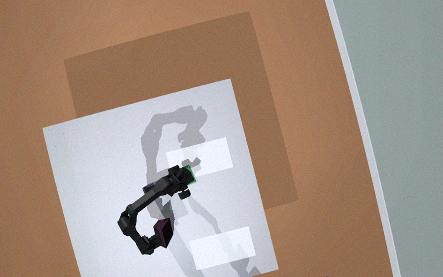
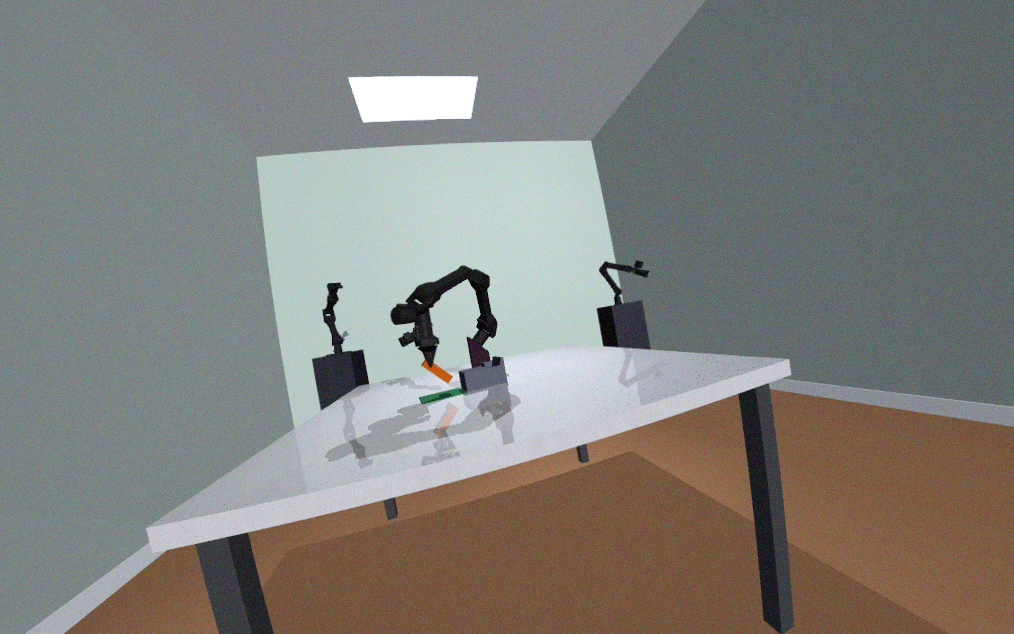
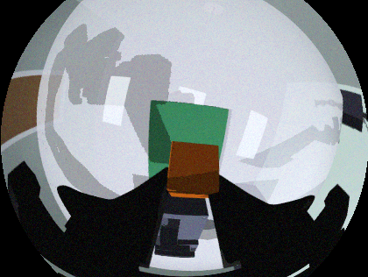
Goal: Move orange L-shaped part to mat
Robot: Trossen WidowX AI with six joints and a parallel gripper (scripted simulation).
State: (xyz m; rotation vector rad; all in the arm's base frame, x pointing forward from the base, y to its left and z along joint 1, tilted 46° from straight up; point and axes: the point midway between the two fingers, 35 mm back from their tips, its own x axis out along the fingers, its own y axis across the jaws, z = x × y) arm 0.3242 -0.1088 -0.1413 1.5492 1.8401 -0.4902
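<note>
Right now the green mat is 10 mm behind my gripper tip, 20 mm to the left of it and 120 mm below it. Round my gripper tip: orange L-shaped part (20 mm behind, 30 mm to the left, 30 mm below).
</note>
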